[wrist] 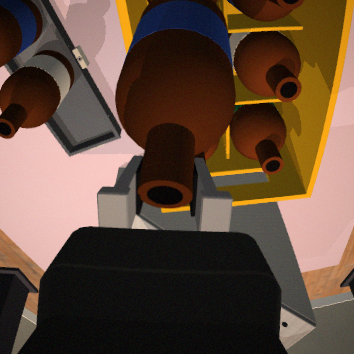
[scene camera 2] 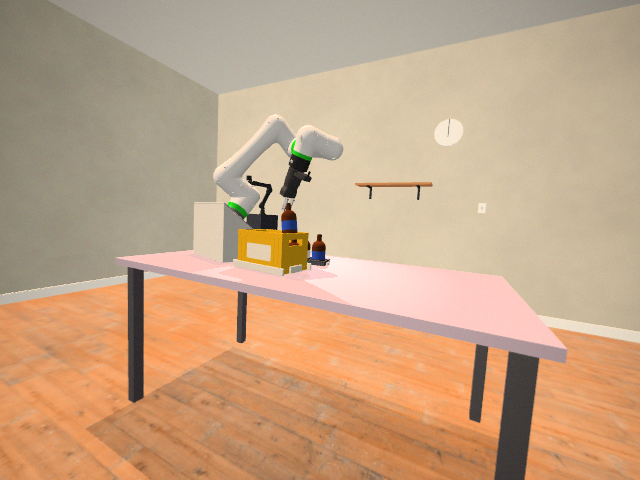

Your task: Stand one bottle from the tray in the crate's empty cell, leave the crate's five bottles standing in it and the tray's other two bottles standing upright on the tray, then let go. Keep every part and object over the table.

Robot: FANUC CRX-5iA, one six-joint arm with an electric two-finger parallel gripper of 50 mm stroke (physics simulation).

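Places are measured from the arm's base along level axes (x ahead, y left, z up), in millimetres.
Pixels of known places: gripper, fingertip midpoint: (wrist: 167, 173) (scene camera 2: 285, 210).
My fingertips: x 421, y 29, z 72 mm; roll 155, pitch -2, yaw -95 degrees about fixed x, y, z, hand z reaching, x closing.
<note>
For each thing: its top centre in the pictures, then the offset to it from my fingertips.
- brown bottle with a blue label, top centre: (wrist: 179, 169) (scene camera 2: 289, 203) dz +36, dx +34, dy -7 mm
- yellow crate, top centre: (wrist: 241, 102) (scene camera 2: 273, 231) dz -100, dx -7, dy -66 mm
- dark tray, top centre: (wrist: 46, 76) (scene camera 2: 303, 257) dz -250, dx -23, dy +177 mm
- blue-labelled, top centre: (scene camera 2: 319, 234) dz -115, dx +57, dy +207 mm
- white-labelled, top centre: (wrist: 3, 128) dz -115, dx -26, dy +179 mm
My gripper (scene camera 2: 288, 203) (wrist: 167, 173) is shut on the neck of a brown bottle with a blue label (scene camera 2: 288, 220) (wrist: 175, 85). The bottle hangs upright or nearly so, with its lower part at or above the rim of the yellow crate (scene camera 2: 258, 250) (wrist: 327, 135); its base is hidden in the wrist view. Crate bottles (wrist: 267, 62) (wrist: 258, 131) stand in the right-hand cells, and the held bottle hides much of the left-hand row. On the dark tray (scene camera 2: 318, 262) (wrist: 95, 142) stand two bottles, one blue-labelled (scene camera 2: 318, 249) (wrist: 12, 32) and one white-labelled (wrist: 37, 92).
A pale box-shaped pedestal (scene camera 2: 208, 230) stands beside the crate under the arm. A black jointed stand (scene camera 2: 262, 221) rises behind the crate. Pale strips (scene camera 2: 258, 267) border the crate's foot. The pink table's front edge (scene camera 2: 361, 311) runs in front of the crate.
</note>
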